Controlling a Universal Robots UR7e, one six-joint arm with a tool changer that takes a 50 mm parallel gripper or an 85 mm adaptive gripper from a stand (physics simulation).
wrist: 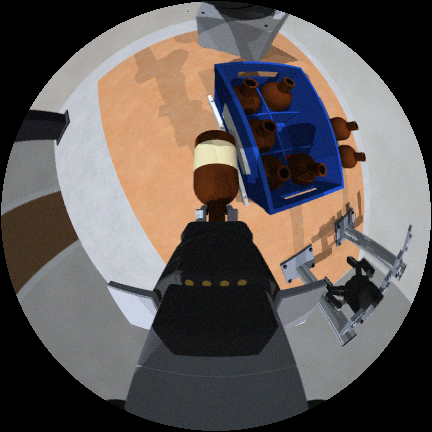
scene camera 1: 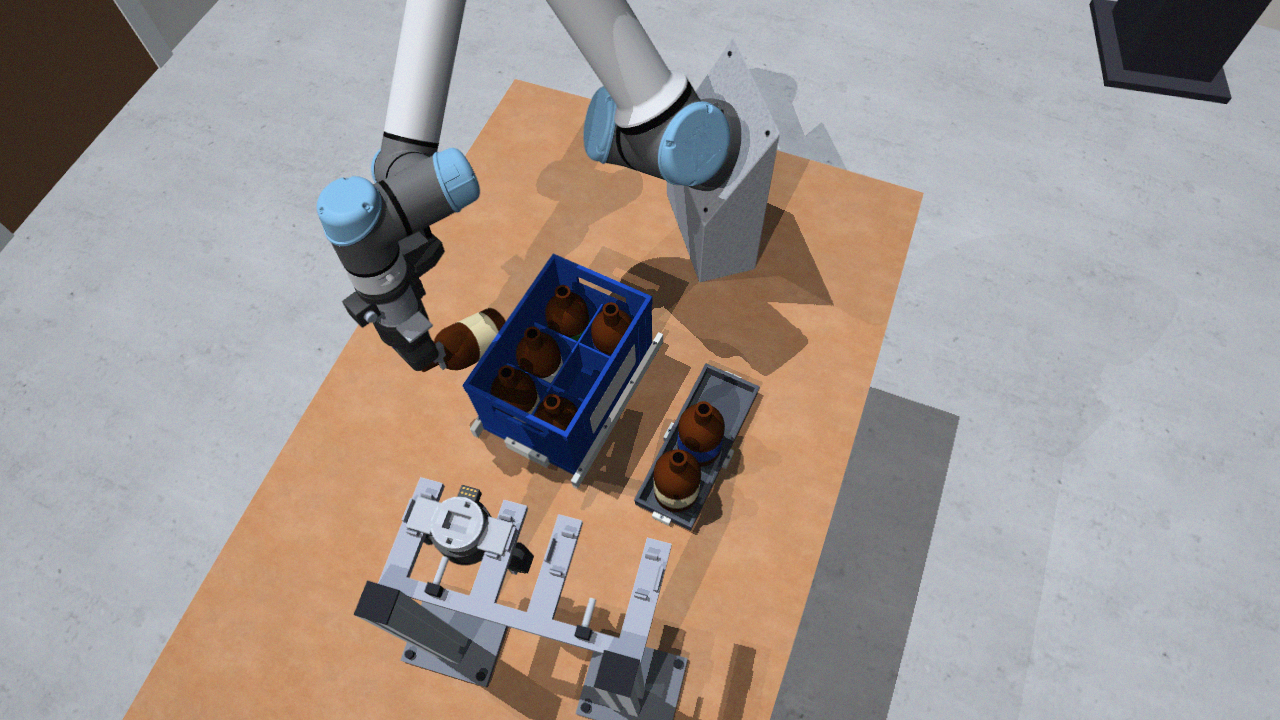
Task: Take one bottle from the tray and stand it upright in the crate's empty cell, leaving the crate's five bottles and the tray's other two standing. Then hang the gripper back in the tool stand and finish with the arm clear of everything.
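Observation:
I see a gripper (scene camera 1: 461, 528), and I see a gripper (scene camera 1: 409, 336) as well. There is also a tool stand (wrist: 344, 228).

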